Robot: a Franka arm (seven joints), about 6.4 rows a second.
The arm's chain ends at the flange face. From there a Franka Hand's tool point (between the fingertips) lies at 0.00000 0.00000 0.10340 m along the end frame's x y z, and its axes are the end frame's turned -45 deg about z.
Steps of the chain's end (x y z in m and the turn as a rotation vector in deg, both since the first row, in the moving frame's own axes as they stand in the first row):
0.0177, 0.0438, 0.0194, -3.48, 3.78, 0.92
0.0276, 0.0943, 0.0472, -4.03, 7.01, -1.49
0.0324, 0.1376, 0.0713, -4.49, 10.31, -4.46
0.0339, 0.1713, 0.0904, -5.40, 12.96, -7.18
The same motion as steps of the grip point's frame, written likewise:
-0.0181, 0.0527, 0.0190, -5.13, 0.21, 0.92
-0.0432, 0.1002, 0.0462, -7.81, 2.11, -1.49
-0.0663, 0.1387, 0.0693, -10.47, 4.12, -4.46
-0.0862, 0.1676, 0.0873, -12.98, 5.35, -7.18

